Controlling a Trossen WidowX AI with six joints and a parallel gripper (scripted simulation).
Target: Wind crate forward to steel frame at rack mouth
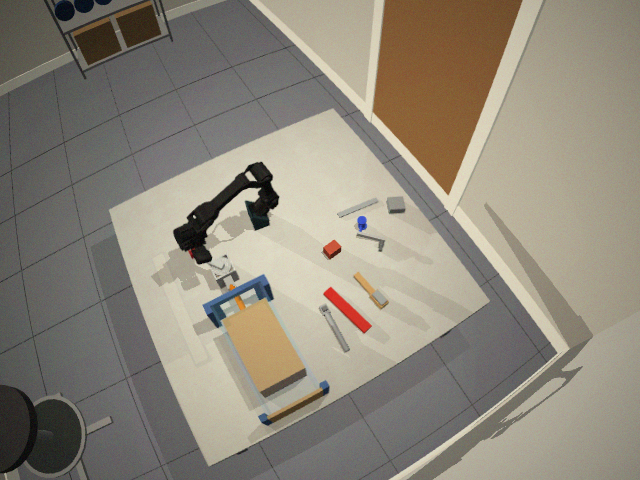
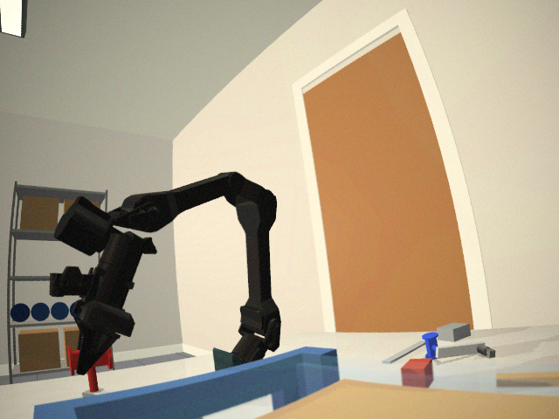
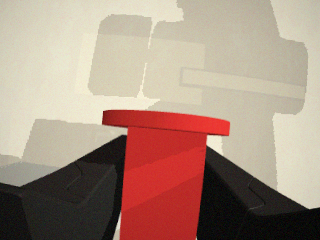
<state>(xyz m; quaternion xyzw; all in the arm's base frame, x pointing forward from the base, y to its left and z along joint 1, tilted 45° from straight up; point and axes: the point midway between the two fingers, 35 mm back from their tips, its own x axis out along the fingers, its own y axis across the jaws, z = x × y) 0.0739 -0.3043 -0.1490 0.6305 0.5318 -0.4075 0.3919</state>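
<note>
Now: gripper tip 70 mm short of the winch, 70 mm to the right of it and 100 mm above it. Round my gripper tip: red bar: 480 mm ahead, 420 mm to the left, 120 mm below; then wooden brush: 470 mm ahead, 550 mm to the left, 110 mm below; then red grip: 20 mm to the left.
</note>
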